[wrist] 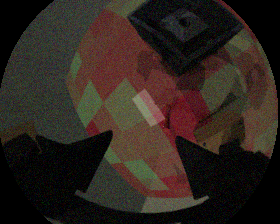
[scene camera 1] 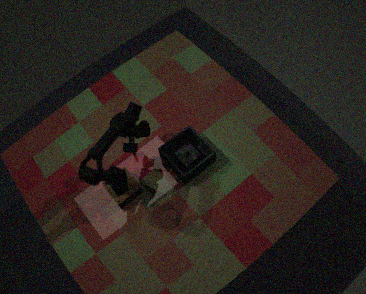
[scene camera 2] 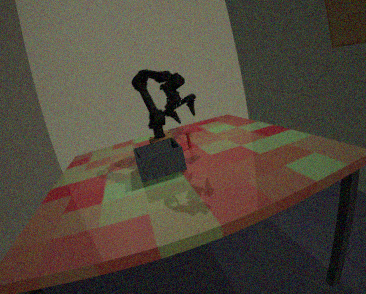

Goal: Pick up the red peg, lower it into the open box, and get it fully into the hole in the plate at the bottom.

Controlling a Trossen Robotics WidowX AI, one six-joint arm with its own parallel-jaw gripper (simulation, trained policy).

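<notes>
I see my gripper (wrist: 144, 137) in the wrist view. There is a dark box (scene camera 2: 162, 158) in scene camera 2, and I see the dark box (scene camera 1: 208, 155) in scene camera 1 as well.
</notes>
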